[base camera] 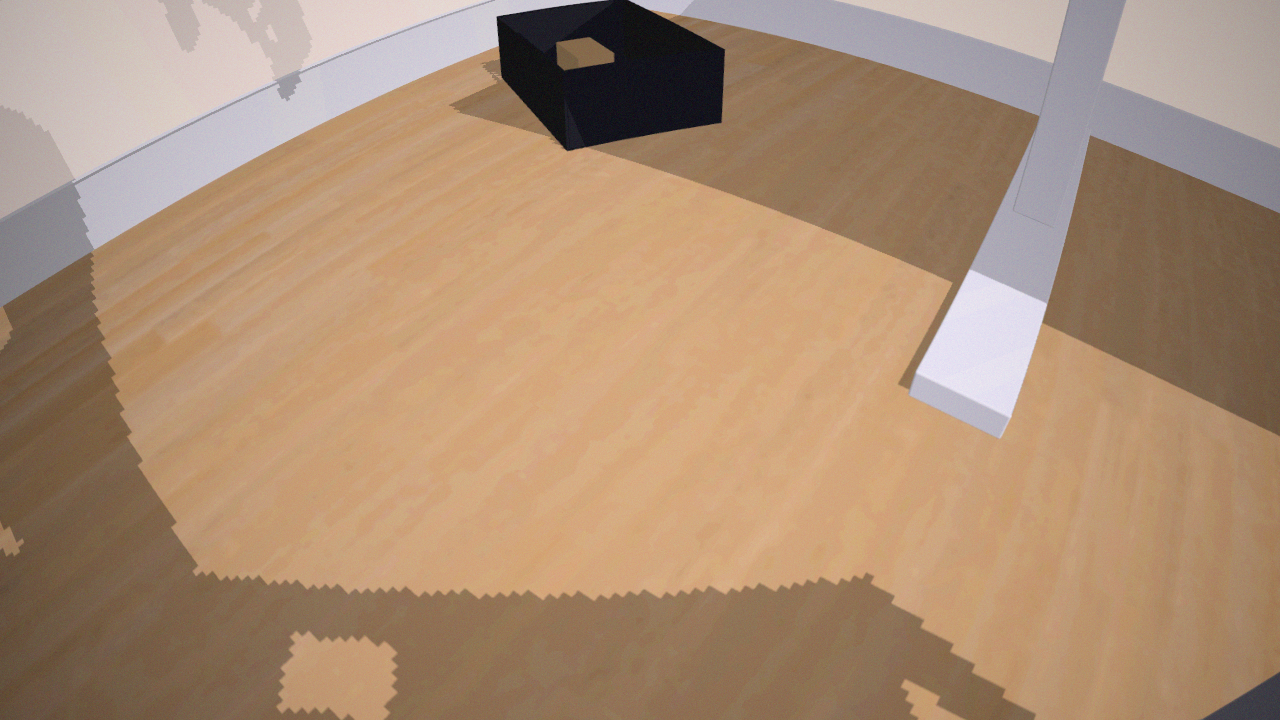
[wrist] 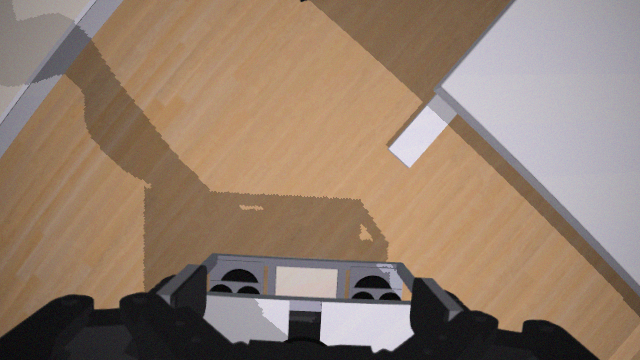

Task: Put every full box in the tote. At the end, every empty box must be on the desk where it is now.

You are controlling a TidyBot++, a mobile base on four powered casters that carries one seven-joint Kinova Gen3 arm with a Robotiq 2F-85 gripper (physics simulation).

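The black open-topped tote (base camera: 644, 98) stands on the floor at the top of the base camera view, well ahead of the base. A small brown box (base camera: 588, 54) shows inside it. Part of the white desk top (wrist: 560, 110) fills the right side of the wrist view. The visible part bears no box; the rest is cut off by the view. My gripper (wrist: 309, 294) is open and empty at the bottom of the wrist view. It hangs high over my base, to the left of the desk.
A white desk leg with its flat foot (base camera: 975, 349) (wrist: 422, 136) reaches out over the floor on the right. My own base (wrist: 367, 322) shows below the fingers. Walls with a pale skirting board (base camera: 179, 147) (wrist: 55, 62) stand on the left and behind the tote.
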